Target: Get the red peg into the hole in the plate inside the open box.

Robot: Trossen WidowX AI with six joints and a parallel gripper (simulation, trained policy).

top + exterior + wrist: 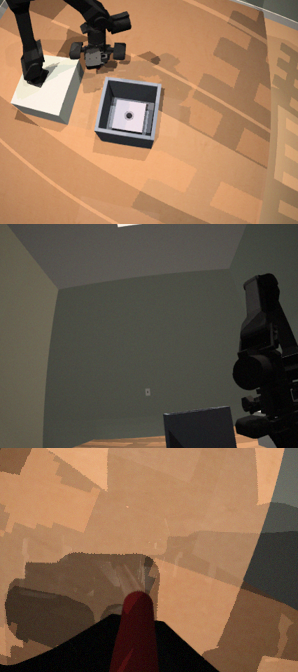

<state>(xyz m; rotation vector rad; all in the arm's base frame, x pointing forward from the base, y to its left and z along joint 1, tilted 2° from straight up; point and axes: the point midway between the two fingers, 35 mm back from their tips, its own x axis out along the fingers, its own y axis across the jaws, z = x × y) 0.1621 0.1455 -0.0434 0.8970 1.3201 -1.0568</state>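
The pale grey plate is 17 cm ahead of my gripper tip, 15 cm to the right of it and 3 cm above it. From my gripper tip the other things lie so: red peg 2 cm above.
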